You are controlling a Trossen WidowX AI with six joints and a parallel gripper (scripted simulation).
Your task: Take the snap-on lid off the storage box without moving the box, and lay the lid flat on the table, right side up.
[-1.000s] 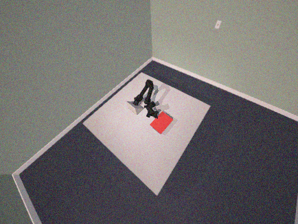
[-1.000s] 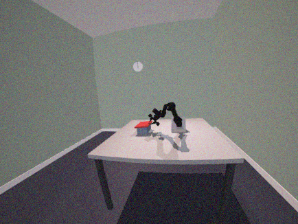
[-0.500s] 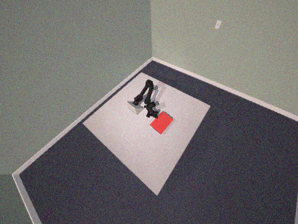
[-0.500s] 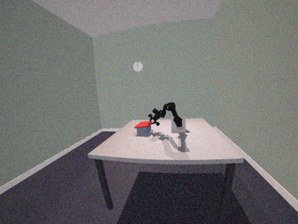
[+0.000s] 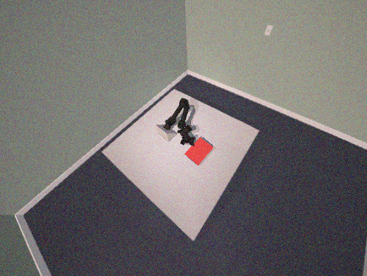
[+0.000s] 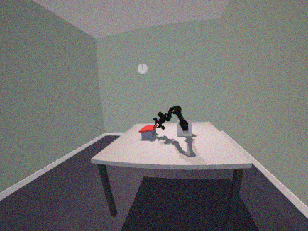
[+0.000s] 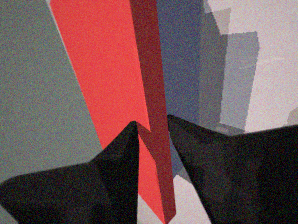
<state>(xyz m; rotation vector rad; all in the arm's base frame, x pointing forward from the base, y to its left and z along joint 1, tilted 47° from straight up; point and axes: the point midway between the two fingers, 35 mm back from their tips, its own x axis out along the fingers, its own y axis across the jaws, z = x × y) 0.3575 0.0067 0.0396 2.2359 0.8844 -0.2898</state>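
My gripper tip is 80 mm short of the red lid. Also, from my gripper tip: storage box (70 mm ahead, 50 mm below).
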